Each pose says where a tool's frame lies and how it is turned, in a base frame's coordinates. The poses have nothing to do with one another.
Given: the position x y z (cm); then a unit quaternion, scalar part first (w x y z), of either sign.
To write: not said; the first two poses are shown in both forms.
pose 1, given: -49.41, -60.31, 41.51, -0.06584, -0.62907, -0.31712, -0.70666
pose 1, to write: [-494.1, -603.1, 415.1], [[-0.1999, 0.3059, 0.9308], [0.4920, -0.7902, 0.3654], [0.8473, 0.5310, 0.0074]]
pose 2, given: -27.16, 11.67, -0.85, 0.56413, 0.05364, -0.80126, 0.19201
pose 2, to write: [-271.6, 116.7, -8.5], [[-0.3578, -0.3026, -0.8834], [0.1307, 0.9205, -0.3682], [0.9246, -0.2472, -0.2898]]
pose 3, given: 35.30, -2.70, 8.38, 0.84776, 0.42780, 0.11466, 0.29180
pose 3, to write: [353.0, -27.0, 83.8], [[0.8034, -0.3966, 0.4441], [0.5929, 0.4637, -0.6584], [0.0553, 0.7923, 0.6077]]
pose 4, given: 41.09, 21.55, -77.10, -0.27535, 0.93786, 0.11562, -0.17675
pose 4, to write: [410.9, 215.5, -771.0], [[0.9108, 0.1195, -0.3952], [0.3142, -0.8216, 0.4756], [-0.2679, -0.5573, -0.7859]]
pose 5, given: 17.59, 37.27, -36.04, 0.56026, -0.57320, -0.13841, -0.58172
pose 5, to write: [175.9, 372.7, -360.4], [[0.2849, 0.8105, 0.5118], [-0.4932, -0.3339, 0.8033], [0.8220, -0.4812, 0.3046]]
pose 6, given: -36.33, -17.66, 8.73, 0.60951, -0.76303, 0.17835, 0.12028
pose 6, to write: [-363.3, -176.6, 87.3], [[0.9074, -0.4188, 0.0339], [-0.1255, -0.1934, 0.9731], [-0.4010, -0.8873, -0.2281]]
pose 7, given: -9.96, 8.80, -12.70, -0.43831, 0.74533, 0.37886, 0.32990
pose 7, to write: [-99.6, 88.0, -127.0], [[0.4953, 0.8539, 0.1597], [0.2756, -0.3287, 0.9033], [0.8239, -0.4034, -0.3981]]
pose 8, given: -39.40, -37.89, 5.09, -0.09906, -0.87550, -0.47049, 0.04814
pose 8, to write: [-394.0, -378.9, 50.9], [[0.5526, 0.8334, 0.0089], [0.8143, -0.5376, -0.2188], [-0.1775, 0.1282, -0.9757]]
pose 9, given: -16.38, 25.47, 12.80, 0.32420, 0.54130, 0.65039, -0.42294
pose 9, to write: [-163.8, 254.7, 128.0], [[-0.2038, 0.9783, -0.0362], [0.4299, 0.0562, -0.9011], [-0.8796, -0.1992, -0.4320]]
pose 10, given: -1.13, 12.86, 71.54, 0.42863, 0.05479, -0.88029, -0.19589
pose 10, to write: [-11.3, 128.6, 715.4], [[-0.6266, 0.0715, -0.7761], [-0.2644, 0.9173, 0.2979], [0.7332, 0.3918, -0.5558]]
